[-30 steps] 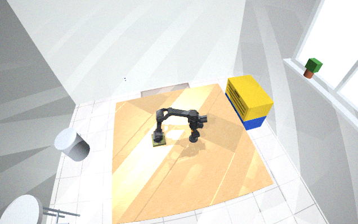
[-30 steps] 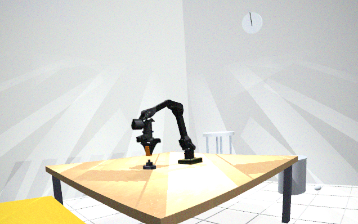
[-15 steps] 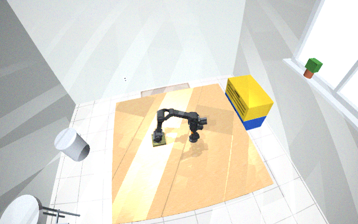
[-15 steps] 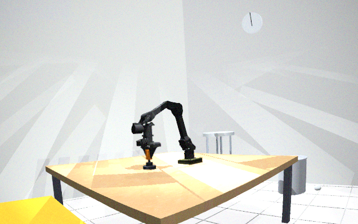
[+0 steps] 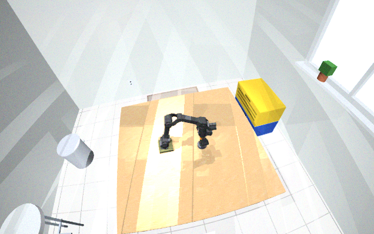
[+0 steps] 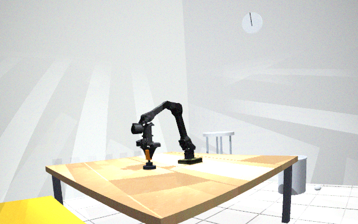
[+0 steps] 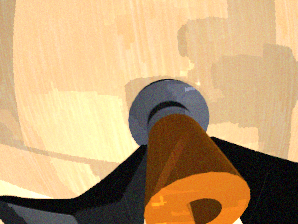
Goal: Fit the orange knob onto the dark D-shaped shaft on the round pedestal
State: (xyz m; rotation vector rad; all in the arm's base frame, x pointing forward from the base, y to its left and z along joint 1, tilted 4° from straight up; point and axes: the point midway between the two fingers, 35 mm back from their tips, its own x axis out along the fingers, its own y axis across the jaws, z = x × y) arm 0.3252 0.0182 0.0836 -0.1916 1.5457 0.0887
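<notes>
The orange knob lies 2 cm above my gripper tip. Also, from my gripper tip: dark shaft: 4 cm below.
</notes>
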